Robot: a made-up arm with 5 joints.
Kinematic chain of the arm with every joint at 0, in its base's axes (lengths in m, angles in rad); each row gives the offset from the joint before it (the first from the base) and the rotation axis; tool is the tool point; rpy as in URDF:
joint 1: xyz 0.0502 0 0.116 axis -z
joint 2: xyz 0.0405 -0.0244 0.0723 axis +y
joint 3: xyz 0.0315 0 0.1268 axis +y
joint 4: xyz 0.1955 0 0.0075 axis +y
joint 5: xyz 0.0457 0.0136 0 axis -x
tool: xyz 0 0 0 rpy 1.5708 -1.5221 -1.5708
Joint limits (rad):
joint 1: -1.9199..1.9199
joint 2: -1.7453..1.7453
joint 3: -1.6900..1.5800
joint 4: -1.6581..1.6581
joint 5: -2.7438..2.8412
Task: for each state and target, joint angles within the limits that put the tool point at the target. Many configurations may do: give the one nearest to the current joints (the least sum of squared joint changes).
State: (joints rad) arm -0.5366 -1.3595 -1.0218 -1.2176 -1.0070
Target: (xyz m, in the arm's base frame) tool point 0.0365 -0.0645 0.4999
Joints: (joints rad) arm -1.1970 -0.9222 -0.5101 -1.3693 -1.0070
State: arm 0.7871 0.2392 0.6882 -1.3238 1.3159
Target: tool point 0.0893 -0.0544 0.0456
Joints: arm 0.7857 0.8651 1.3546 -1.1226 1.3159
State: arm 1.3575 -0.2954 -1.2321 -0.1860 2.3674
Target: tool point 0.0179 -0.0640 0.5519
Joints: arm 1.8870 -0.4191 -0.8615 -0.1928 2.3674
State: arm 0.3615 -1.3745 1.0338 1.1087 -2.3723
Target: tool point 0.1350 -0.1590 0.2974
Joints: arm 1.0209 -0.9635 0.7901 0.8967 -2.3723
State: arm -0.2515 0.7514 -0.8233 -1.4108 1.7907
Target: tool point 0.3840 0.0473 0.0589
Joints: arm -0.1728 1.3277 -0.4130 -1.3916 1.7907
